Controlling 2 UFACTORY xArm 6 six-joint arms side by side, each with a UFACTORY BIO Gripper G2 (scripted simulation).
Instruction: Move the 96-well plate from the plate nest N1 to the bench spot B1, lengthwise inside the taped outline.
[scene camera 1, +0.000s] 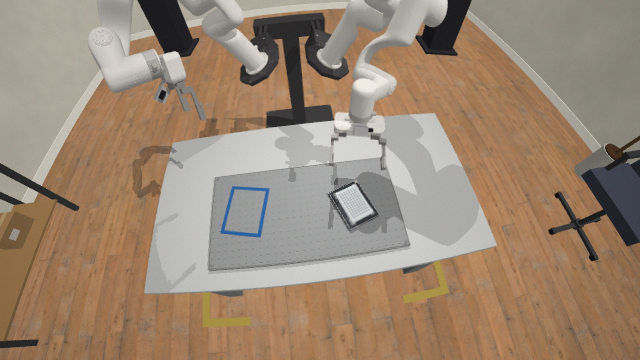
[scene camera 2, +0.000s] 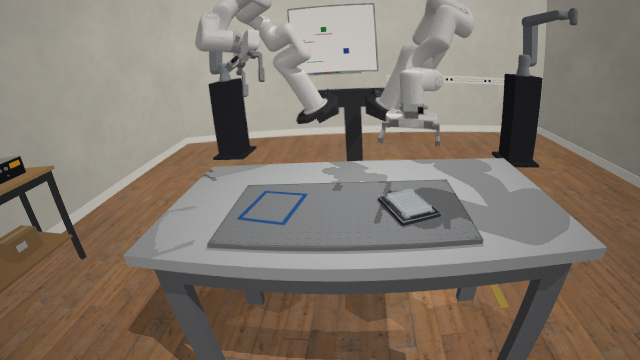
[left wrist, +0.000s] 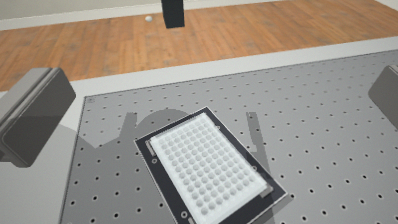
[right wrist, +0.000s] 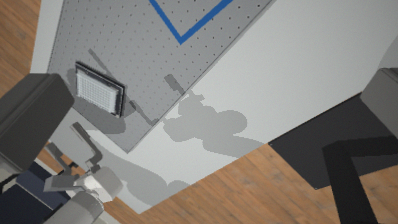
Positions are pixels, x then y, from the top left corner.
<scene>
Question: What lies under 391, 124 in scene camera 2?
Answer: The left gripper.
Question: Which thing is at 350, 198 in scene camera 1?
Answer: A white 96-well plate.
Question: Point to the right gripper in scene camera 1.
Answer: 195, 114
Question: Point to the right gripper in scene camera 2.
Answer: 253, 89
</scene>
